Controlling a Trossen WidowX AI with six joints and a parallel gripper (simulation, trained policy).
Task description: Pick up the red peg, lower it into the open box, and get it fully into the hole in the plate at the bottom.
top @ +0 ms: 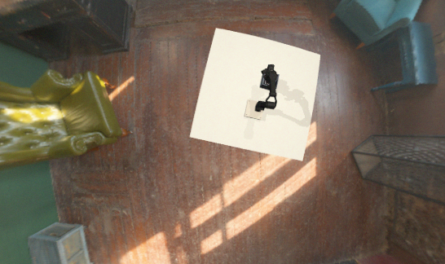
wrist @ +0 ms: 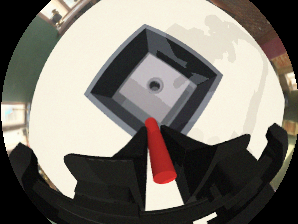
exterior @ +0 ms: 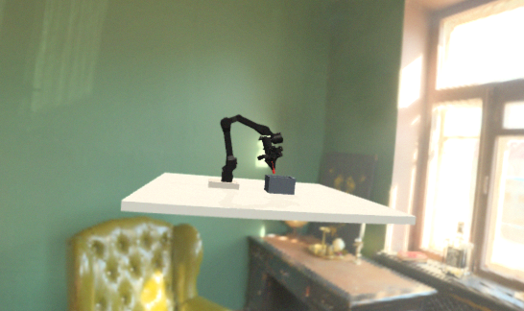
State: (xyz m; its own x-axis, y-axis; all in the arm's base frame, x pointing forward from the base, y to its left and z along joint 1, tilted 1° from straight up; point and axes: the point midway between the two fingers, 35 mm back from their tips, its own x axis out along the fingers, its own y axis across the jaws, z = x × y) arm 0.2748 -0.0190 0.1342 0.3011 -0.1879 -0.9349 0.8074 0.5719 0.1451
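The grey box is 110 mm below my gripper tip, 50 mm to the right of it and 30 mm ahead of it. Also, from my gripper tip: red peg: 10 mm to the left, 10 mm behind, 10 mm above.
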